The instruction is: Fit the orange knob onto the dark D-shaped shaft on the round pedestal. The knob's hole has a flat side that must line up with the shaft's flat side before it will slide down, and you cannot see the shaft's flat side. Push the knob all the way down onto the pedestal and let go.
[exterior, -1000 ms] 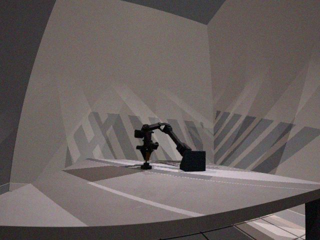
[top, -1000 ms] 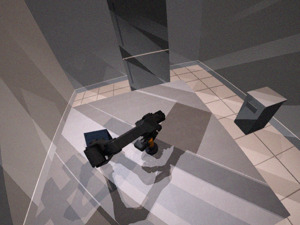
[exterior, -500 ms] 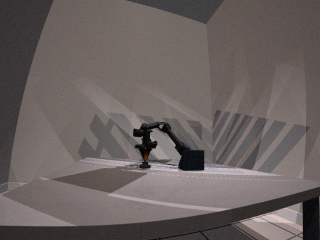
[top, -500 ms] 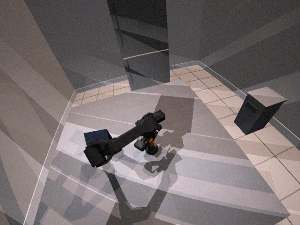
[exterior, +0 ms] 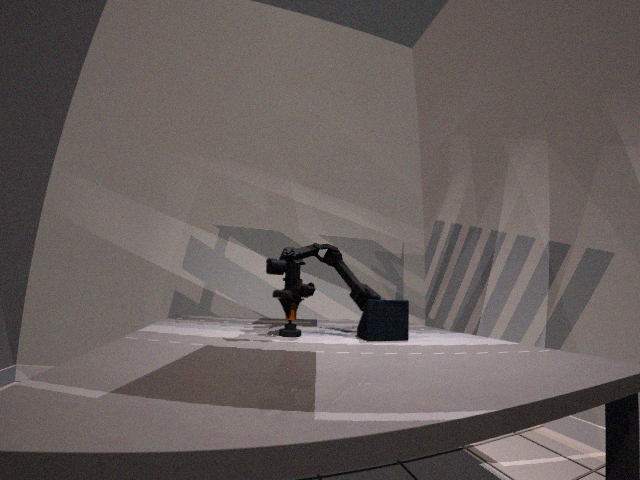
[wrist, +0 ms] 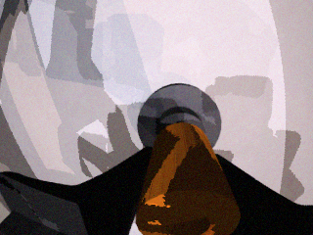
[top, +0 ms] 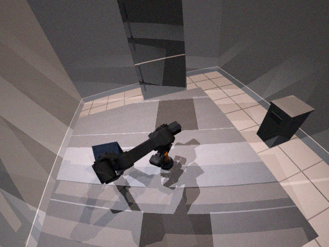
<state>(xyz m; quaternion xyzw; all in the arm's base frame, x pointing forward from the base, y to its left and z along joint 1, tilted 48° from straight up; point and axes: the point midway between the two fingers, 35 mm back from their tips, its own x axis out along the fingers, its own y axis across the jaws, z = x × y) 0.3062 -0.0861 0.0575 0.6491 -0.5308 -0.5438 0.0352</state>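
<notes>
Right now the round pedestal is 40 mm below my gripper tip. From my gripper tip the other things lie so: orange knob 20 mm above.
</notes>
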